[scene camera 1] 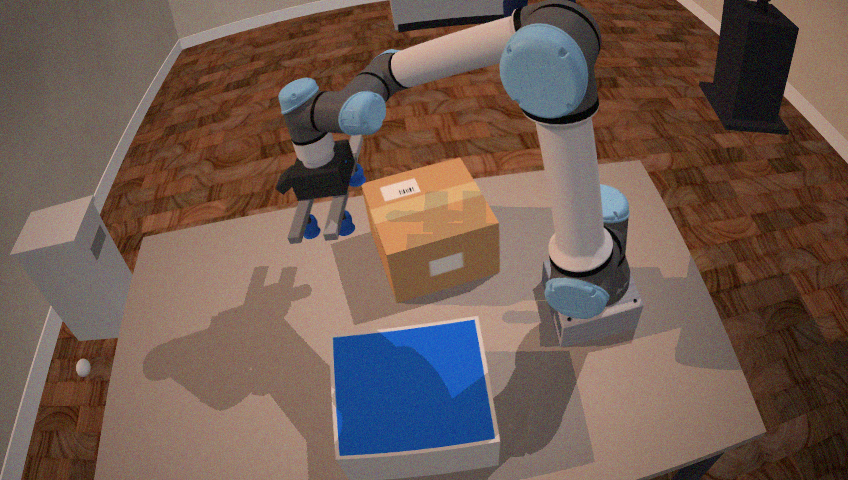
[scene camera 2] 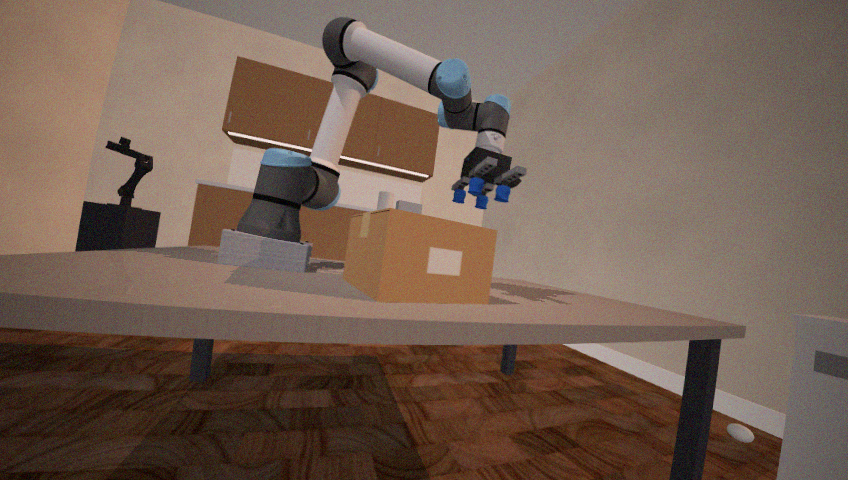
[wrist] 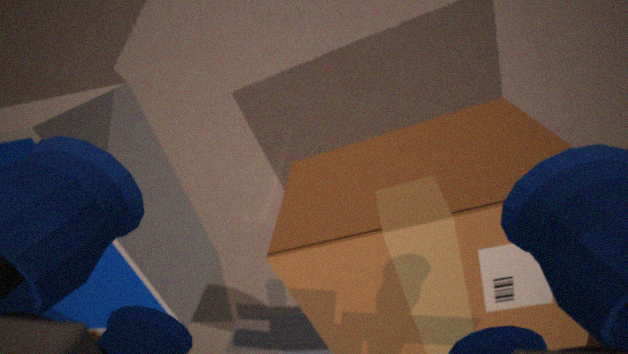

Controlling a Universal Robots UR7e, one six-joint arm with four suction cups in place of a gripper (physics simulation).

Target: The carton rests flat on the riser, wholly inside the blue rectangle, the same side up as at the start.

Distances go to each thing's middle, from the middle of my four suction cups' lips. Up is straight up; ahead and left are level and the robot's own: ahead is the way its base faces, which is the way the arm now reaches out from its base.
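From my suction cup: brown cardboard carton [scene camera 1: 433, 229], 10 cm to the right, 16 cm behind, 18 cm below; riser with blue rectangle [scene camera 1: 415, 395], 16 cm behind, 34 cm to the left, 19 cm below.
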